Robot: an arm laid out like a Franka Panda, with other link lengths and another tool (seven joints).
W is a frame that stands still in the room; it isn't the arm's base.
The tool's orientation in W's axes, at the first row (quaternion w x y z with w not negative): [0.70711 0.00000 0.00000 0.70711]
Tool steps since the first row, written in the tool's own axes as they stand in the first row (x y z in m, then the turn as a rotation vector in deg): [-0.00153 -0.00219 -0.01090 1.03 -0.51 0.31]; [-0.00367 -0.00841 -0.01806 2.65 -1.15 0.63]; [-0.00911 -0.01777 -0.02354 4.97 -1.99 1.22]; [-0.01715 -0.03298 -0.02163 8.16 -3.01 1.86]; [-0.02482 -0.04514 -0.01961 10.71 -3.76 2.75]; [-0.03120 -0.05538 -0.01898 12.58 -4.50 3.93]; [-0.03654 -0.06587 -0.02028 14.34 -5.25 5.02]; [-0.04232 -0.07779 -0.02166 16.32 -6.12 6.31]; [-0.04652 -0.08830 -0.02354 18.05 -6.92 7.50]
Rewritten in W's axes. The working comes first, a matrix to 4 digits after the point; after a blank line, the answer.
The tool's axes in the first row as the columns of a matrix, in W's axes (used below as rounded here):
[0.0000 -1.0000 0.0000]
[1.0000 0.0000 0.0000]
[0.0000 0.0000 1.0000]

[0.00219 -0.00153 -0.01090 0.51 1.03 0.31]; [0.00841 -0.00367 -0.01806 1.15 2.65 0.63]; [0.01777 -0.00911 -0.02354 1.99 4.97 1.22]; [0.03298 -0.01715 -0.02163 3.01 8.16 1.86]; [0.04514 -0.02482 -0.01961 3.76 10.71 2.75]; [0.05538 -0.03120 -0.01898 4.50 12.58 3.93]; [0.06587 -0.03654 -0.02028 5.25 14.34 5.02]; [0.07779 -0.04232 -0.02166 6.12 16.32 6.31]; [0.08830 -0.04652 -0.02354 6.92 18.05 7.50]
